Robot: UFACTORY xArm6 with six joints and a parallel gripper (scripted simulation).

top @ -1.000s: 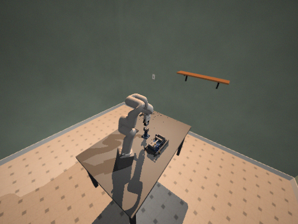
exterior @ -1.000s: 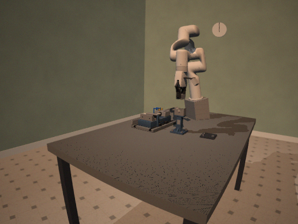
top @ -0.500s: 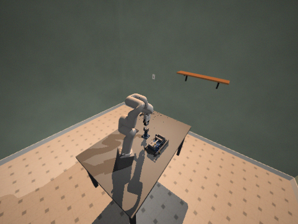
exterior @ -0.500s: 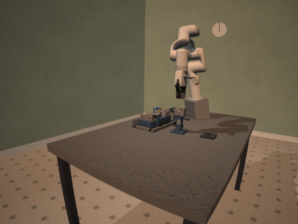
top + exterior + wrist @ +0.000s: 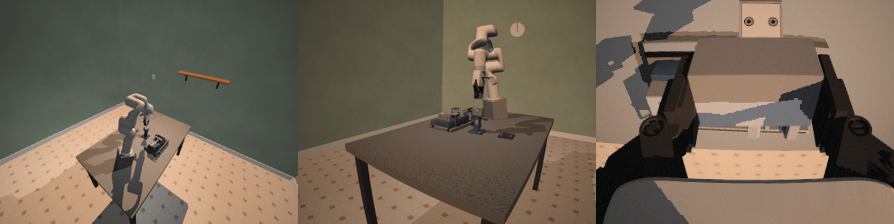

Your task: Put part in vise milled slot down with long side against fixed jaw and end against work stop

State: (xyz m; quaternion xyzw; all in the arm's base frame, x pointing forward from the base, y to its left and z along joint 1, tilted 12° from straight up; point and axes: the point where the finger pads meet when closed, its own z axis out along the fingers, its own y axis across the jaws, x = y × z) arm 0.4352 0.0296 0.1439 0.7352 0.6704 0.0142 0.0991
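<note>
Right now the work stop is 2 cm ahead of my hand, 17 cm to the right of it and 16 cm below it. Round my hand: air cylinder rod (7 cm behind, 20 cm to the right, 17 cm below); vise base rail (7 cm behind, 30 cm to the right, 21 cm below); part (2 cm below).
</note>
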